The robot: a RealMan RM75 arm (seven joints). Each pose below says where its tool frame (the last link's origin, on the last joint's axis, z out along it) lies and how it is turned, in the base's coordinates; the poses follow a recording.
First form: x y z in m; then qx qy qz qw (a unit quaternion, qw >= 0).
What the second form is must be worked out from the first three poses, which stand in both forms.
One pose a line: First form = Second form
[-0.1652 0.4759 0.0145 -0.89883 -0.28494 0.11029 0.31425] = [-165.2 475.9 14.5 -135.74 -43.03 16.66]
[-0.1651 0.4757 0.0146 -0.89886 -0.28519 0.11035 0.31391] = [-165.1 475.7 14.6 -135.77 -43.08 16.67]
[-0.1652 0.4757 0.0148 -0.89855 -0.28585 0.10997 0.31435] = [-165.2 475.7 14.8 -135.69 -43.17 16.61]
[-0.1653 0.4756 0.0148 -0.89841 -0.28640 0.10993 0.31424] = [-165.3 475.6 14.8 -135.68 -43.25 16.60]
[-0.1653 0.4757 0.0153 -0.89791 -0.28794 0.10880 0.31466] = [-165.3 475.7 15.3 -135.57 -43.48 16.43]
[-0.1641 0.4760 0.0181 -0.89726 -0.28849 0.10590 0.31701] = [-164.1 476.0 18.1 -135.32 -43.51 15.97]
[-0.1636 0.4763 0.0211 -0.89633 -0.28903 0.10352 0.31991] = [-163.6 476.3 21.1 -134.99 -43.53 15.59]
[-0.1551 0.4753 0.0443 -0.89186 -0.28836 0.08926 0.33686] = [-155.1 475.3 44.3 -133.21 -43.07 13.33]
